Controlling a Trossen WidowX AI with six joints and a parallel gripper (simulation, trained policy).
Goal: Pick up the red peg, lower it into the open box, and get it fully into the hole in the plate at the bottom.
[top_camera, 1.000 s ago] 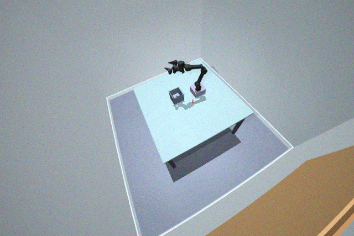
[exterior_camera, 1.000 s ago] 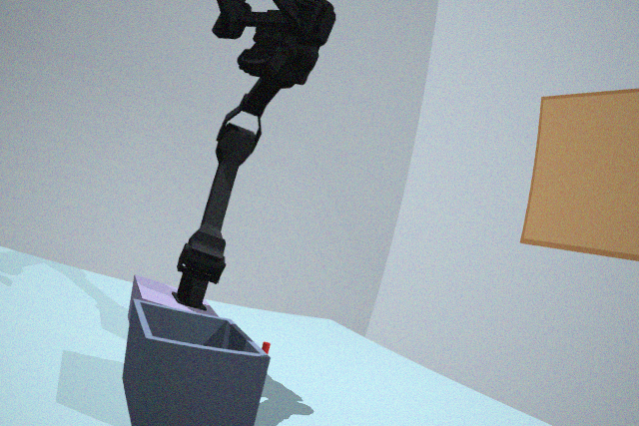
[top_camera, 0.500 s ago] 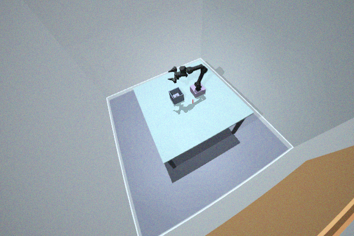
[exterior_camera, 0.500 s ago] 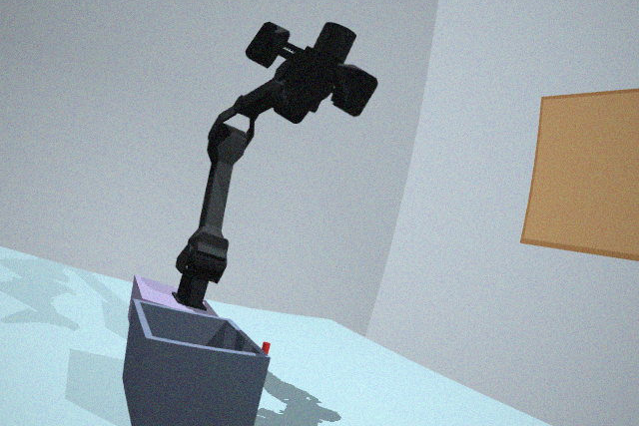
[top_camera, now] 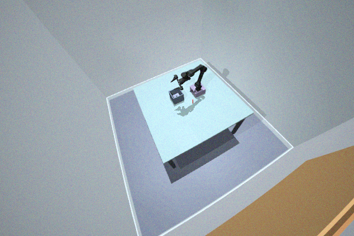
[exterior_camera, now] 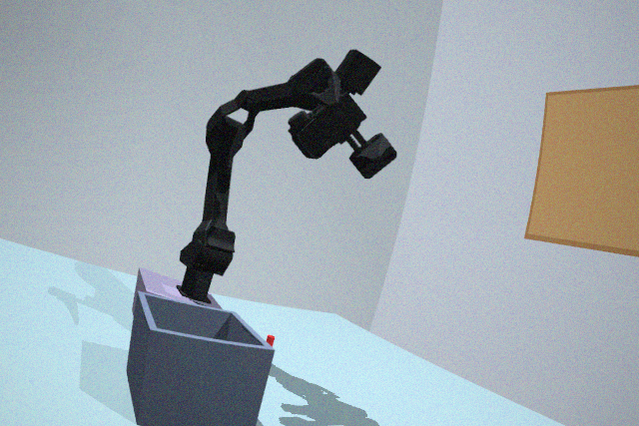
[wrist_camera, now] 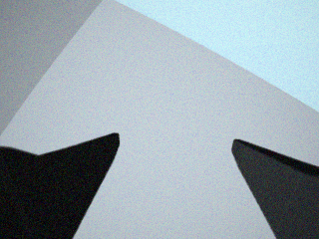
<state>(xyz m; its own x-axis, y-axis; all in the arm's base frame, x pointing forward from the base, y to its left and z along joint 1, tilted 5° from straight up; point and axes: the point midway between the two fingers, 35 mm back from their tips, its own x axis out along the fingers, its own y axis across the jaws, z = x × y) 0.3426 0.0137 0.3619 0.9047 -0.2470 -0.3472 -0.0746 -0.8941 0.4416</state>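
Now: the red peg 23 cm behind my gripper tip, 8 cm to the left of it and 39 cm below it. Round my gripper tip: pale plate 8 cm behind, 12 cm to the right, 38 cm below.
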